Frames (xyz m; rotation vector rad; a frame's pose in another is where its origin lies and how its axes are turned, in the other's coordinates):
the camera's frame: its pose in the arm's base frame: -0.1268 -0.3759 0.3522 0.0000 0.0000 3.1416
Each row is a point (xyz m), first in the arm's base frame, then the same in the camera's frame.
Working: the arm's base frame: its pose in the camera's frame: -0.1268 -0.3759 -0.3522 0.0000 0.0000 3.1416

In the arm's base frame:
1: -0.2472 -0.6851 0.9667
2: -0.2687 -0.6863 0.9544
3: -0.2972 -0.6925 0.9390
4: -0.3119 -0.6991 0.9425
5: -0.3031 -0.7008 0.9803
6: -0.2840 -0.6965 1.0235
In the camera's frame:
1: 0.1204 0.3092 0.6145
2: 0.1419 0.3104 0.6022
3: 0.1704 0.3166 0.5868
4: 0.1851 0.3232 0.5903
5: 0.1763 0.3249 0.6281
6: 0.1572 0.3206 0.6713

